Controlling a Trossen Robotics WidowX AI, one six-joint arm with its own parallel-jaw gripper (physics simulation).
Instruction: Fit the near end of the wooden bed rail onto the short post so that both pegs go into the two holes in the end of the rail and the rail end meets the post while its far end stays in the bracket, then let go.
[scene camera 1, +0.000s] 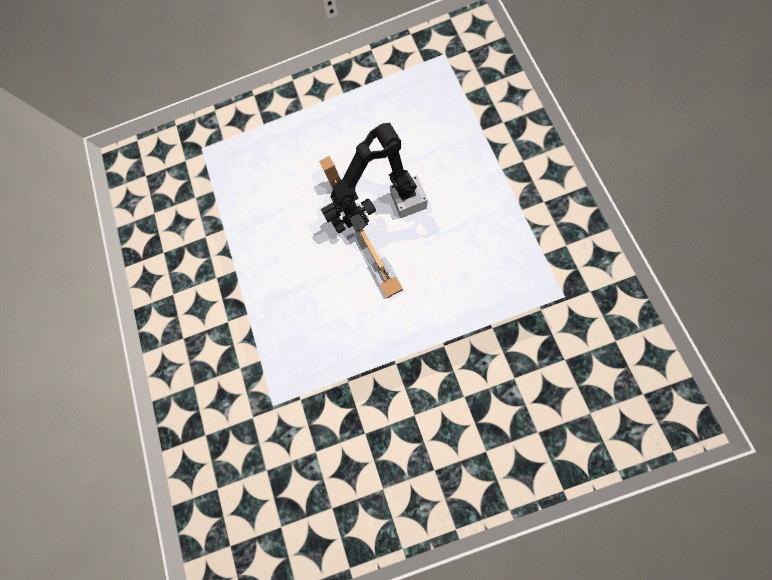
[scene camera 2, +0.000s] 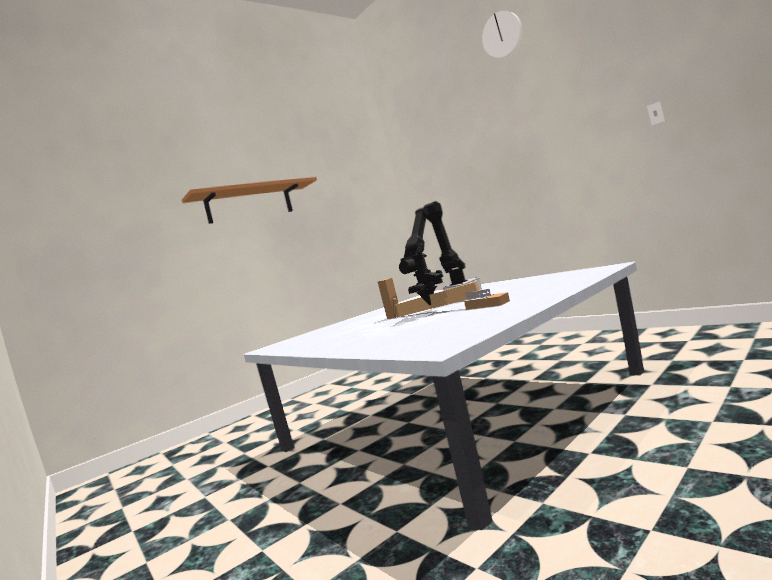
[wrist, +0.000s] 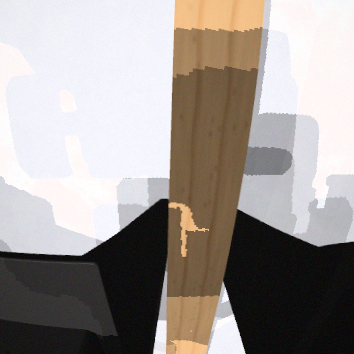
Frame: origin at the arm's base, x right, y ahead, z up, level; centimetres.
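Seen in the pictures: gripper, fingertip midpoint: (scene camera 2: 431, 304) (wrist: 187, 206); arm's base, link origin: (scene camera 1: 406, 191) (scene camera 2: 459, 283).
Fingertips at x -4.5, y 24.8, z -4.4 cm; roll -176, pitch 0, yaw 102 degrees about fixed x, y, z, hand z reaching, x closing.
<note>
Offsets run from my fingertips to a thing's top centre. "spot": to the spot under its first point. Level surfaces: height alone.
The wooden bed rail @[dx -2.3, dy -0.3, dz +6.5 cm] (scene camera 1: 372, 250) (scene camera 2: 453, 295) (wrist: 215, 125) runs between two posts. My gripper (scene camera 1: 358, 224) (scene camera 2: 428, 300) (wrist: 187, 206) is shut on the rail partway along it, one black finger on each side. The short post @[spot: dx -31.9, dy -4.6, dz +0.0 cm] (scene camera 1: 391, 287) (scene camera 2: 488, 301) is the low block at the rail's near end. This end looks raised and slightly apart from the post in scene camera 2. Small brown and grey parts show between them, too small to read as pegs or holes. The far end is low at the tall post @[spot: dx +23.6, dy +3.1, dz +14.5 cm] (scene camera 1: 326, 162) (scene camera 2: 387, 296); the bracket fit is unclear.
The arm's grey base (scene camera 1: 410, 202) stands to one side of the rail on the white table @[dz -3.6 cm] (scene camera 1: 299, 336) (scene camera 2: 349, 343). The arm arches over from the base and hides part of the rail in scene camera 1. Shadows of the arm fall around the rail.
</note>
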